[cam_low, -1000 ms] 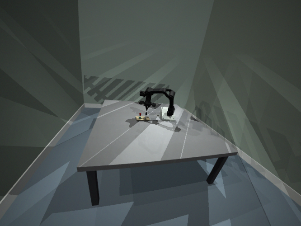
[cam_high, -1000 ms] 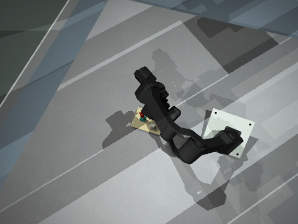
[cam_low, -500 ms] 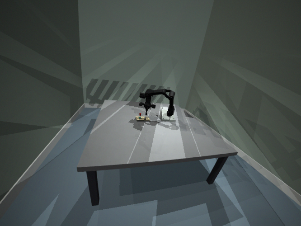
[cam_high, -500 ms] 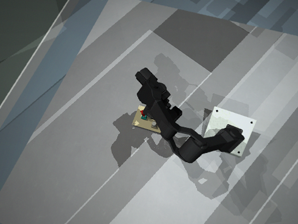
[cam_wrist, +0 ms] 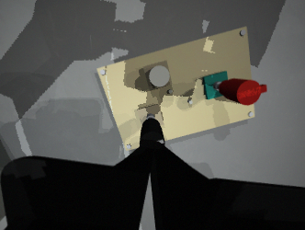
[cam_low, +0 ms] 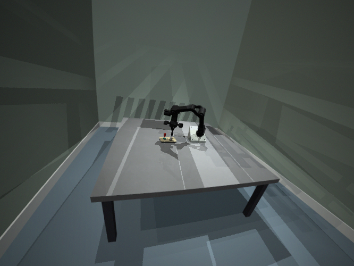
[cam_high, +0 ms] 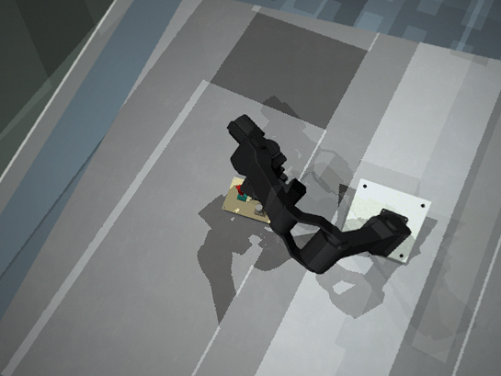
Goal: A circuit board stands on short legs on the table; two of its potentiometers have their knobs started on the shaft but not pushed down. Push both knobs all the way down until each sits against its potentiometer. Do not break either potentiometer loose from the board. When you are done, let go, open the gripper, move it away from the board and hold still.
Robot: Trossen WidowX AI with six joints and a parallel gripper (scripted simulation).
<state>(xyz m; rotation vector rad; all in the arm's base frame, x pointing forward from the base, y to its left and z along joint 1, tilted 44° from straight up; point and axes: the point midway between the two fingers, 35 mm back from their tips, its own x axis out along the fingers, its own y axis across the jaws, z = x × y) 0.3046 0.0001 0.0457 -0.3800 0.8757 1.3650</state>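
My gripper tip is 20 mm above the black knob. The rest, counted from my gripper tip: red knob 80 mm ahead, 30 mm below, 20 mm to the left.
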